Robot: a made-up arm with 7 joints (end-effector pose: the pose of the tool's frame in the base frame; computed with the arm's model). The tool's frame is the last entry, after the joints. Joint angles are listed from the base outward.
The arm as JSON. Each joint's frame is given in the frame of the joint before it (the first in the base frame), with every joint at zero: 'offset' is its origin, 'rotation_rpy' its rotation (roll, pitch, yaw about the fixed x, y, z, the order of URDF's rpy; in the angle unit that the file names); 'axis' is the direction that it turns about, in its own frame. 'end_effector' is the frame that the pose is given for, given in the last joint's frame.
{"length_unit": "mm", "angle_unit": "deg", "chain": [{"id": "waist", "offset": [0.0, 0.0, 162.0], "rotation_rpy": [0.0, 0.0, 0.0], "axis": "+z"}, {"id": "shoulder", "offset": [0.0, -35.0, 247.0], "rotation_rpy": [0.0, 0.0, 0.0], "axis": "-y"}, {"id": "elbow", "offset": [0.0, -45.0, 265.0], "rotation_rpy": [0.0, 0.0, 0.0], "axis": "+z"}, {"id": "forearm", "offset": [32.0, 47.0, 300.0], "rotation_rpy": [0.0, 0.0, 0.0], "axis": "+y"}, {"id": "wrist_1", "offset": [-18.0, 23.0, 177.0], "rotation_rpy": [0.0, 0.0, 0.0], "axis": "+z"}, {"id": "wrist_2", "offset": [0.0, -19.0, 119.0], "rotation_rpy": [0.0, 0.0, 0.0], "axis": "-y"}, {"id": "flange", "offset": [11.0, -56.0, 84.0], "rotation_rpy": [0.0, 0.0, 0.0], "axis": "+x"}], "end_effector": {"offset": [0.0, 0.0, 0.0], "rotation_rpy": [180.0, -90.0, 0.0]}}
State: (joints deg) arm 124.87 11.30 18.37 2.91 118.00 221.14 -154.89
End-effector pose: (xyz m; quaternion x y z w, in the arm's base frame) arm 0.0107 -0.1573 1.1865 -0.7887 -0.3983 -0.2466 0.3981
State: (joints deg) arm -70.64 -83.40 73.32 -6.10 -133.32 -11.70 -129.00
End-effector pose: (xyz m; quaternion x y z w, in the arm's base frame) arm 0.1636 -0.9056 0.6404 -0.8175 -0.3070 0.4690 0.1326
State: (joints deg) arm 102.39 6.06 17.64 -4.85 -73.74 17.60 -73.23
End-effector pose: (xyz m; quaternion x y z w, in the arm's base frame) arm 0.0914 -0.1917 1.3274 0.3378 0.4451 0.8167 0.1438
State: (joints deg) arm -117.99 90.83 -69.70 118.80 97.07 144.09 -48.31
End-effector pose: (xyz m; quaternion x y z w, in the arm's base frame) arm -0.0487 0.4762 0.4952 -0.8044 -0.3825 0.4101 0.1961
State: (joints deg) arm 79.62 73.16 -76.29 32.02 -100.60 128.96 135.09
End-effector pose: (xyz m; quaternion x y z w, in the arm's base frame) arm 0.0048 -0.7476 0.8130 -0.0084 0.2609 -0.8218 0.5064
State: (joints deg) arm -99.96 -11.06 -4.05 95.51 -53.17 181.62 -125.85
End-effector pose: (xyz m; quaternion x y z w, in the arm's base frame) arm -0.1285 -0.3511 0.9764 0.0293 0.4619 -0.3086 0.8310
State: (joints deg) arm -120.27 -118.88 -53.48 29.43 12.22 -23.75 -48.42
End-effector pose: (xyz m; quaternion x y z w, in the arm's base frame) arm -0.5835 -0.4519 -0.1429 -0.5086 0.5197 0.4033 0.5555
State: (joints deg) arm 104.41 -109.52 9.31 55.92 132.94 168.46 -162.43
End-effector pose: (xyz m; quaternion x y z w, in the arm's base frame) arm -0.1885 0.4975 -0.0145 0.3855 0.7639 -0.0392 0.5162
